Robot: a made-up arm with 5 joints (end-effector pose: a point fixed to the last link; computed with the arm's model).
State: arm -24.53 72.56 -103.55 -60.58 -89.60
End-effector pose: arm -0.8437 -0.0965 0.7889 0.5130 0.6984 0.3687 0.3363
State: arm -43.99 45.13 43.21 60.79 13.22
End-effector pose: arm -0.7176 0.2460 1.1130 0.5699 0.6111 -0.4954 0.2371
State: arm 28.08 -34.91 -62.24 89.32 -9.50
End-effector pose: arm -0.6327 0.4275 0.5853 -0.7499 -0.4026 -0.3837 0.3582
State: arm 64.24 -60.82 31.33 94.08 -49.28
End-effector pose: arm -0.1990 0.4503 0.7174 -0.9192 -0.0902 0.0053 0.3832
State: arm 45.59 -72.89 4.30 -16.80 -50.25
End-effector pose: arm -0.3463 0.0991 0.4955 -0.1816 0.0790 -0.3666 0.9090
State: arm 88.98 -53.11 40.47 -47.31 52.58
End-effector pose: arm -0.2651 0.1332 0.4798 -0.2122 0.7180 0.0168 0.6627
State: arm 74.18 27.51 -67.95 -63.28 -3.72
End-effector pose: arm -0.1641 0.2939 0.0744 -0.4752 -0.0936 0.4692 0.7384
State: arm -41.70 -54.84 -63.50 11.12 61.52
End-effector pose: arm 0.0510 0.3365 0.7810 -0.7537 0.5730 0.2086 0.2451
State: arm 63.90 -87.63 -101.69 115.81 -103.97
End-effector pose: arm -0.4874 0.2774 0.5001 0.6065 0.5847 0.5245 0.1230
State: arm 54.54 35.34 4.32 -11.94 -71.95
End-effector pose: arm -0.4285 0.2295 0.2378 -0.6028 -0.3061 0.2952 0.6751
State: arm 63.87 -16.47 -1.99 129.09 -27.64
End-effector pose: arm -0.5319 0.6829 0.1915 0.8598 0.4121 0.1300 0.2722
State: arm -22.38 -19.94 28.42 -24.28 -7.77
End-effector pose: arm -0.1927 0.3157 0.7133 -0.7184 0.5949 0.2847 0.2212
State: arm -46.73 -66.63 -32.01 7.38 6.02
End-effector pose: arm 0.0779 0.2339 0.7169 -0.6776 0.5741 0.1930 0.4171
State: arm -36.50 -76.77 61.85 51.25 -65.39
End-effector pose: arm 0.1094 0.1861 0.4683 -0.5473 0.5930 0.5064 0.3039
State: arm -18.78 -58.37 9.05 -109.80 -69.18
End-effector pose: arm -0.4874 0.3895 0.5717 0.0753 0.5111 -0.6137 0.5971
